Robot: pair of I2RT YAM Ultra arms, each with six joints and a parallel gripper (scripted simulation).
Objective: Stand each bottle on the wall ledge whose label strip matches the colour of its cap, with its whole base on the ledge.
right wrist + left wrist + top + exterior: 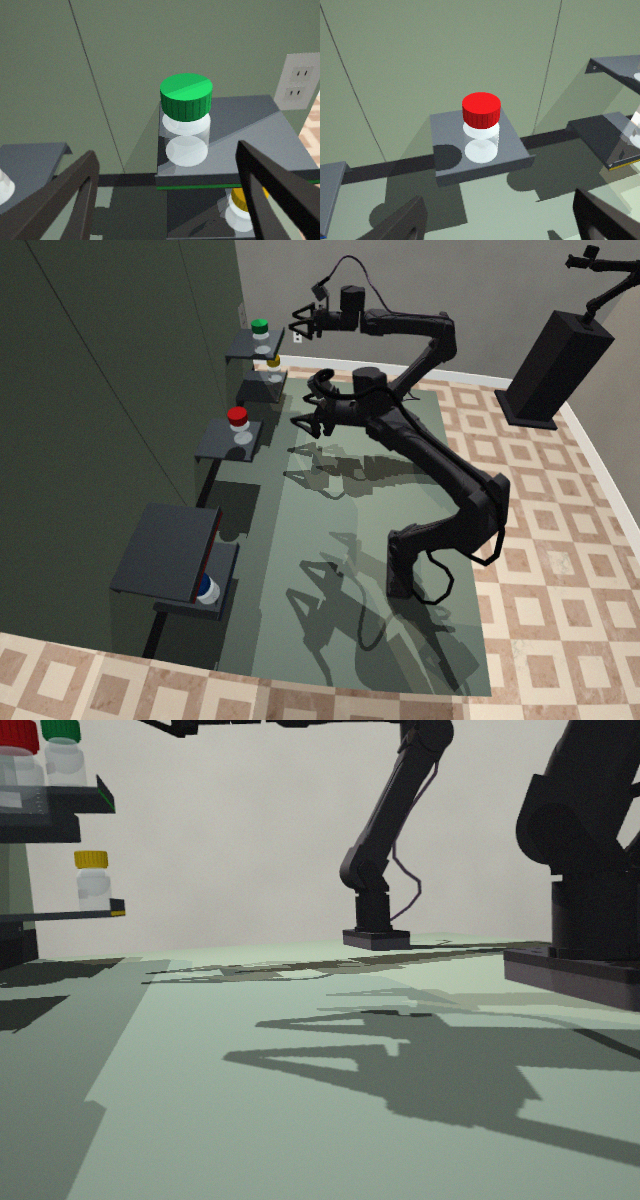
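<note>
My left hand is 190 mm short of the red-capped bottle, 120 mm above it and 50 mm to the left of it. The rest, counted from my left hand: blue-capped bottle 400 mm to the left, 220 mm below, 190 mm ahead; then green-capped bottle 380 mm to the right, 180 mm ahead, 30 mm below; then yellow-capped bottle 490 mm to the right, 220 mm below, 180 mm ahead.
</note>
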